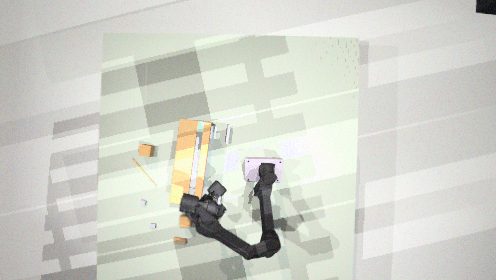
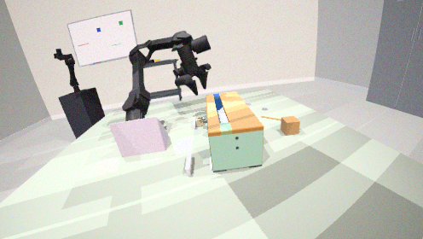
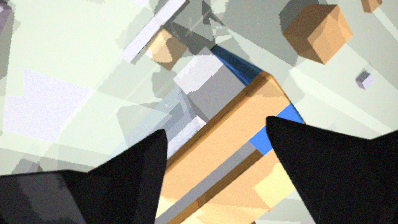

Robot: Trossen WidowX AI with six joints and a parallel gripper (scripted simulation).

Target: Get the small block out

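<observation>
Right now the tan block is 30 mm behind my gripper tip and 140 mm below it. From my gripper tip the other things lie so: box: 50 mm ahead, 150 mm to the right, 100 mm below; then orange piece: 130 mm ahead, 260 mm to the left, 150 mm below; then thin stick: 340 mm ahead, 60 mm to the right, 150 mm below.
</observation>
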